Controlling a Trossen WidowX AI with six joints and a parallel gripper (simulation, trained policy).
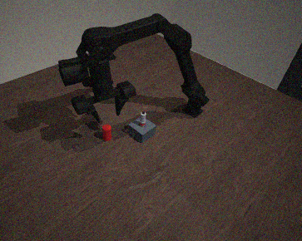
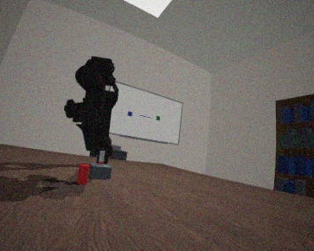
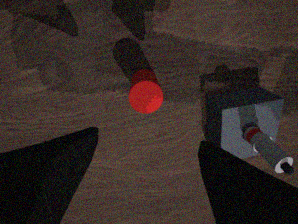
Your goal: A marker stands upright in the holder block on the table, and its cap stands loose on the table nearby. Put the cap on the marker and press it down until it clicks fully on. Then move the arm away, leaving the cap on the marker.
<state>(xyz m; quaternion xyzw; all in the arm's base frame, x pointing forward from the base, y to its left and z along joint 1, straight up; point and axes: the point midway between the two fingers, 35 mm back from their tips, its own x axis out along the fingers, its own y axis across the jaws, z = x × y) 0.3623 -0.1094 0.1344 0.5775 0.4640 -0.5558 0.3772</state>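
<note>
Right now my gripper tip is 1 cm to the left of the red cap and 7 cm above it. Also, from my gripper tip: grey holder block 11 cm behind, 5 cm to the left, 8 cm below.
</note>
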